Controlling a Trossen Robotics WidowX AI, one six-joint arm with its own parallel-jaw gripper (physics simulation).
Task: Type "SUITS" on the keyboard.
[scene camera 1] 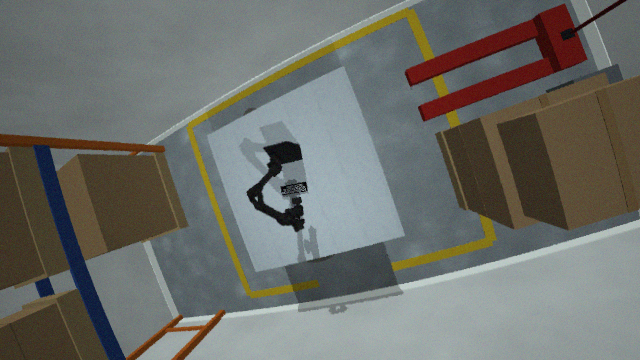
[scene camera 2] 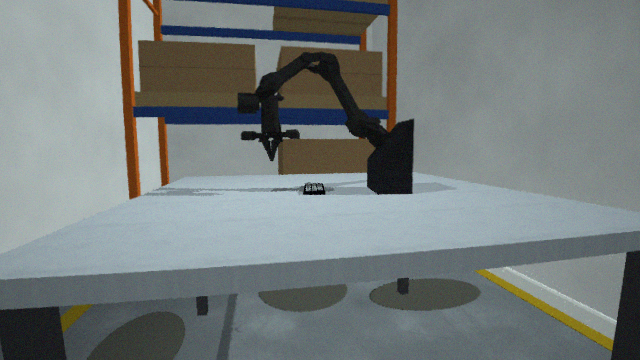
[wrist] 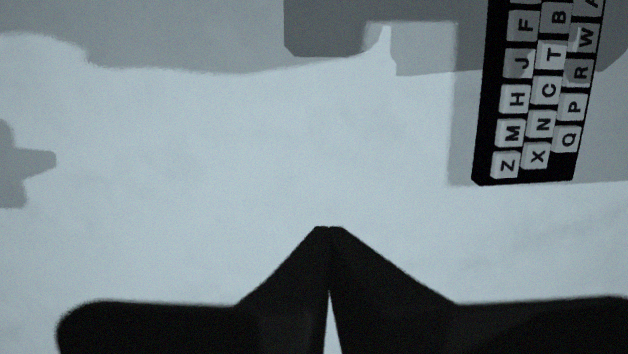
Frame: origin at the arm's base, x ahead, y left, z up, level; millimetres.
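Where they show: gripper, fingertip midpoint: (scene camera 1: 302,207) (scene camera 2: 271,161) (wrist: 327,239); arm's base, origin of the base link: (scene camera 1: 275,155) (scene camera 2: 384,141).
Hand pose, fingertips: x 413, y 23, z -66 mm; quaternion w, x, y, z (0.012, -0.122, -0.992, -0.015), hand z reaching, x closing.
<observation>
Each offset is from my fingertips to the centre of the thing. Level surfaces: height alone.
The small black keyboard {152 mm back, 52 mm right, 101 mm down} (scene camera 1: 294,188) (scene camera 2: 314,189) (wrist: 539,107) with light keys lies flat on the white table. In the wrist view part of it shows at the upper right, its letters turned sideways. The T key {148 mm back, 27 mm right, 96 mm down} (wrist: 552,55) shows in the middle row; S, U and I do not show in that view. My gripper (scene camera 2: 271,159) (wrist: 327,239) is shut and empty, pointing down. It hangs well above the table, off to one side of the keyboard, touching nothing. In scene camera 1 its fingertips are too small and dark to tell.
The white table {110 mm down} (scene camera 1: 350,150) (scene camera 2: 320,235) carries the arm's black base (scene camera 1: 285,152) (scene camera 2: 392,162). Shadows of the arm fall across the table and part of the keyboard. A rack with orange posts (scene camera 2: 129,100) and cardboard boxes stands beyond the table. A red pallet jack (scene camera 1: 565,40) is on the floor.
</observation>
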